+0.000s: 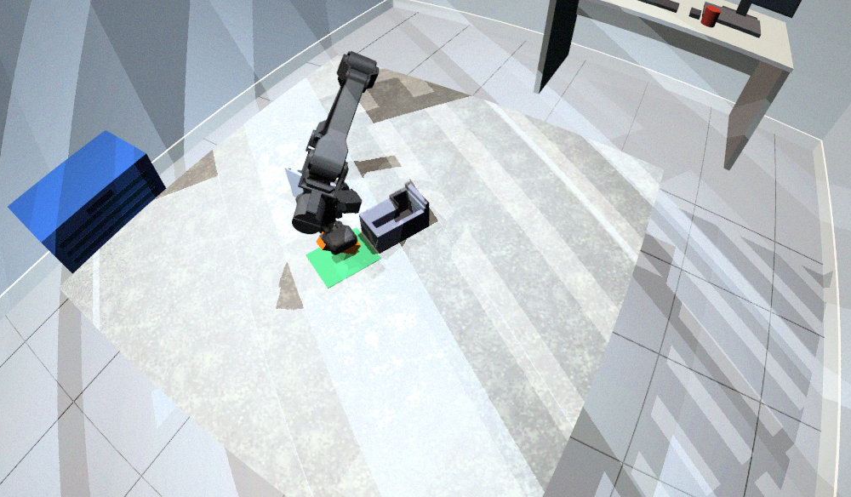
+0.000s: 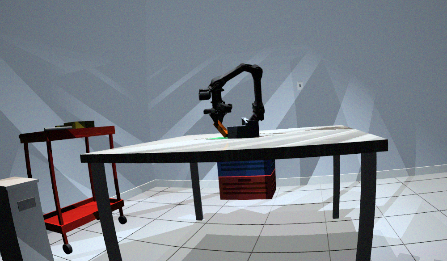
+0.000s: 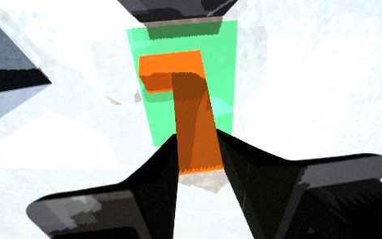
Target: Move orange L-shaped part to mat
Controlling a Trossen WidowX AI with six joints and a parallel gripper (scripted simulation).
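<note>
My gripper tip is now 1 cm past the orange L-shaped part, 3 cm to the right of it and 3 cm above it. Also, from my gripper tip: green mat 1 cm ahead, 2 cm to the left, 9 cm below.
</note>
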